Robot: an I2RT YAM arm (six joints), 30 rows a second.
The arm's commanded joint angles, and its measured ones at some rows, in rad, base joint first. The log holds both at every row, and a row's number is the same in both.
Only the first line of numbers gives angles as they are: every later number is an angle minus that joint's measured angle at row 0.
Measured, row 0: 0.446 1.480 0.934 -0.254 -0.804 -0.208
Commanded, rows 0 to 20: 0.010 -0.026 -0.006 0.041 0.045 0.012; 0.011 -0.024 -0.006 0.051 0.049 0.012; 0.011 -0.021 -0.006 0.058 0.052 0.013; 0.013 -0.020 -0.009 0.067 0.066 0.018; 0.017 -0.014 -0.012 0.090 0.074 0.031; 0.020 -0.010 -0.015 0.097 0.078 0.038; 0.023 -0.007 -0.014 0.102 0.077 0.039; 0.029 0.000 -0.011 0.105 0.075 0.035; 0.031 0.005 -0.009 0.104 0.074 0.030; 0.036 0.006 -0.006 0.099 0.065 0.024; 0.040 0.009 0.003 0.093 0.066 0.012; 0.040 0.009 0.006 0.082 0.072 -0.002; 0.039 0.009 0.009 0.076 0.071 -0.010; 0.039 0.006 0.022 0.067 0.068 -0.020; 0.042 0.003 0.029 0.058 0.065 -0.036; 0.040 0.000 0.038 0.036 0.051 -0.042; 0.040 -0.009 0.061 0.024 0.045 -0.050; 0.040 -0.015 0.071 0.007 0.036 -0.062; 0.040 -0.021 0.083 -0.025 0.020 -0.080; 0.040 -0.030 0.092 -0.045 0.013 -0.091; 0.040 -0.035 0.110 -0.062 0.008 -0.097
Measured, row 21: 0.039 0.002 0.024 0.009 0.059 -0.035
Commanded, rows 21 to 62: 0.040 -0.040 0.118 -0.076 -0.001 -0.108; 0.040 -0.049 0.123 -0.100 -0.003 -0.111; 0.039 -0.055 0.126 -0.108 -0.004 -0.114; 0.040 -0.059 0.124 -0.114 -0.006 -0.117; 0.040 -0.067 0.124 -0.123 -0.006 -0.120; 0.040 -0.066 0.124 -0.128 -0.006 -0.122; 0.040 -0.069 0.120 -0.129 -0.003 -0.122; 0.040 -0.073 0.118 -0.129 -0.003 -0.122; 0.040 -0.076 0.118 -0.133 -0.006 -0.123; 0.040 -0.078 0.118 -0.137 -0.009 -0.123; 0.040 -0.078 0.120 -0.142 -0.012 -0.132; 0.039 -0.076 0.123 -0.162 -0.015 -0.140; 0.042 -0.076 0.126 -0.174 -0.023 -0.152; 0.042 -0.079 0.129 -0.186 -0.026 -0.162; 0.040 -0.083 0.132 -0.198 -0.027 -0.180; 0.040 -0.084 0.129 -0.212 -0.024 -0.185; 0.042 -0.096 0.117 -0.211 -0.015 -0.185; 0.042 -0.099 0.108 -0.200 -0.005 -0.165; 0.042 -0.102 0.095 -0.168 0.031 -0.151; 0.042 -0.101 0.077 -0.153 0.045 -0.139; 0.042 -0.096 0.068 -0.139 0.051 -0.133; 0.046 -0.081 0.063 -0.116 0.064 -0.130; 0.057 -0.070 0.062 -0.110 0.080 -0.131; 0.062 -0.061 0.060 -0.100 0.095 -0.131; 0.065 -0.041 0.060 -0.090 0.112 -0.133; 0.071 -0.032 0.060 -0.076 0.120 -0.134; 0.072 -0.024 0.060 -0.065 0.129 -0.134; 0.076 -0.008 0.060 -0.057 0.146 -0.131; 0.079 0.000 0.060 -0.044 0.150 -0.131; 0.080 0.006 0.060 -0.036 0.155 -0.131; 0.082 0.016 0.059 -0.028 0.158 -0.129; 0.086 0.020 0.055 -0.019 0.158 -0.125; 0.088 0.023 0.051 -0.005 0.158 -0.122; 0.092 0.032 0.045 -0.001 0.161 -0.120; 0.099 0.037 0.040 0.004 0.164 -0.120; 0.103 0.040 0.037 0.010 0.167 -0.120; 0.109 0.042 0.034 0.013 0.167 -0.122; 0.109 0.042 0.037 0.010 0.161 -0.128; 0.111 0.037 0.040 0.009 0.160 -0.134; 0.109 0.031 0.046 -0.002 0.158 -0.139; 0.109 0.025 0.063 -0.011 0.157 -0.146; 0.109 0.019 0.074 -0.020 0.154 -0.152
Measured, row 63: 0.104 0.041 0.038 -0.034 0.163 -0.135
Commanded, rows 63 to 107: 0.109 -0.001 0.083 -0.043 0.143 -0.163; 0.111 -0.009 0.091 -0.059 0.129 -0.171; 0.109 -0.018 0.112 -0.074 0.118 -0.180; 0.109 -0.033 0.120 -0.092 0.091 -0.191; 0.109 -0.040 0.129 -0.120 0.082 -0.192; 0.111 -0.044 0.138 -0.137 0.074 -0.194; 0.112 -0.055 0.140 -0.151 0.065 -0.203; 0.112 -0.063 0.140 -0.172 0.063 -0.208; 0.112 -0.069 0.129 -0.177 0.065 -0.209; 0.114 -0.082 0.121 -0.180 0.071 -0.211; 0.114 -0.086 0.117 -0.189 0.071 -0.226; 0.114 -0.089 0.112 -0.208 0.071 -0.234; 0.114 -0.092 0.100 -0.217 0.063 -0.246; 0.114 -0.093 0.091 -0.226 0.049 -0.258; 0.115 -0.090 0.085 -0.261 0.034 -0.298; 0.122 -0.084 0.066 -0.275 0.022 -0.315; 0.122 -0.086 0.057 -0.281 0.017 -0.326; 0.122 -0.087 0.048 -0.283 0.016 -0.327; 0.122 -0.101 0.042 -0.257 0.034 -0.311; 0.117 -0.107 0.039 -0.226 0.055 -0.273; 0.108 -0.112 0.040 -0.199 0.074 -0.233; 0.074 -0.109 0.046 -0.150 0.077 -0.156; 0.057 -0.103 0.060 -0.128 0.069 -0.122; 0.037 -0.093 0.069 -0.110 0.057 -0.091; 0.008 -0.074 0.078 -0.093 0.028 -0.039; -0.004 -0.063 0.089 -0.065 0.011 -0.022; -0.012 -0.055 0.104 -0.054 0.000 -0.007; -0.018 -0.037 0.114 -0.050 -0.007 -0.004; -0.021 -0.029 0.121 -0.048 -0.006 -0.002; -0.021 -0.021 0.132 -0.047 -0.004 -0.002; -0.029 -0.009 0.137 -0.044 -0.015 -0.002; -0.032 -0.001 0.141 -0.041 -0.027 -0.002; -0.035 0.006 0.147 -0.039 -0.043 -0.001; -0.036 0.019 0.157 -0.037 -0.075 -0.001; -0.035 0.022 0.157 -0.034 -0.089 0.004; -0.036 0.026 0.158 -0.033 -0.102 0.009; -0.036 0.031 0.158 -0.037 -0.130 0.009; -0.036 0.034 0.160 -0.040 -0.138 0.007; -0.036 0.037 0.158 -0.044 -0.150 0.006; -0.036 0.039 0.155 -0.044 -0.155 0.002; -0.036 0.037 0.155 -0.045 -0.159 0.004; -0.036 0.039 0.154 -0.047 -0.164 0.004; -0.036 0.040 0.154 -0.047 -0.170 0.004; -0.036 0.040 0.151 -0.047 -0.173 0.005; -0.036 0.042 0.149 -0.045 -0.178 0.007
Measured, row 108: -0.033 0.037 0.117 -0.064 -0.113 -0.004
